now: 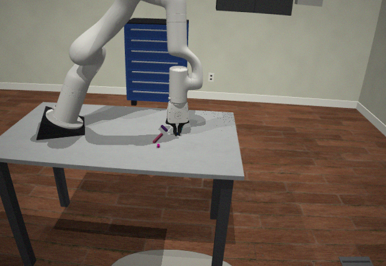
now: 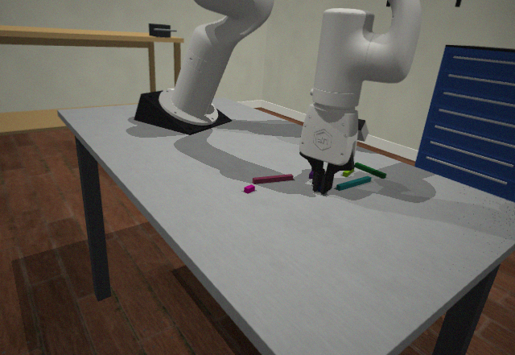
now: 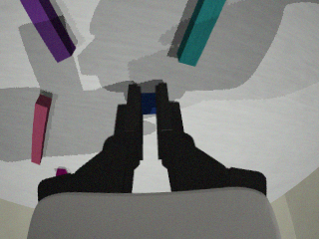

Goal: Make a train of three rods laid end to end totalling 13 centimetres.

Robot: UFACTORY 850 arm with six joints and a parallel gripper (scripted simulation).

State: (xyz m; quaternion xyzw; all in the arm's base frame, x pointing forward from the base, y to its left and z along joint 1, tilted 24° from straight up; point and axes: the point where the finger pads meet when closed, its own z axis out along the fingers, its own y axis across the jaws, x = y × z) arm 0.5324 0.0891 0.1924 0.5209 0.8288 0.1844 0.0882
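The blue rod is 20 mm below my hand. Round my hand: purple rod 80 mm behind, 40 mm to the left, 20 mm below; pink rod 70 mm behind, 70 mm to the right, 20 mm below; turquoise rod 90 mm to the left, 20 mm below.
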